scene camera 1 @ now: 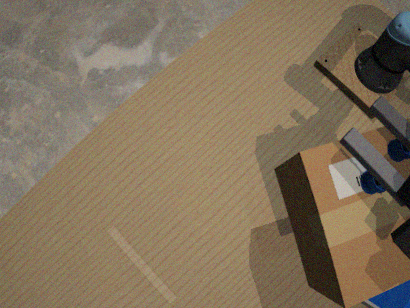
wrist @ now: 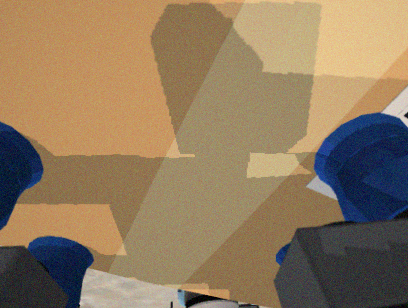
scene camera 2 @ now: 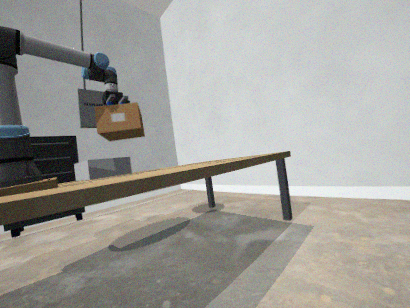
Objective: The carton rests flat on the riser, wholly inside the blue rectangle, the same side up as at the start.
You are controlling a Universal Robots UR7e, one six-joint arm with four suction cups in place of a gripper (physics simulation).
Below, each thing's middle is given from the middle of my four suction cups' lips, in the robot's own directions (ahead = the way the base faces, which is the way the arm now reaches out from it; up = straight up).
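Brown carton (scene camera 1: 343, 234): 90 mm below my suction cup, 40 mm ahead of it and 30 mm to the right of it. Grey riser (scene camera 2: 97, 168): 340 mm below my suction cup, 260 mm to the left of it and 60 mm behind it.
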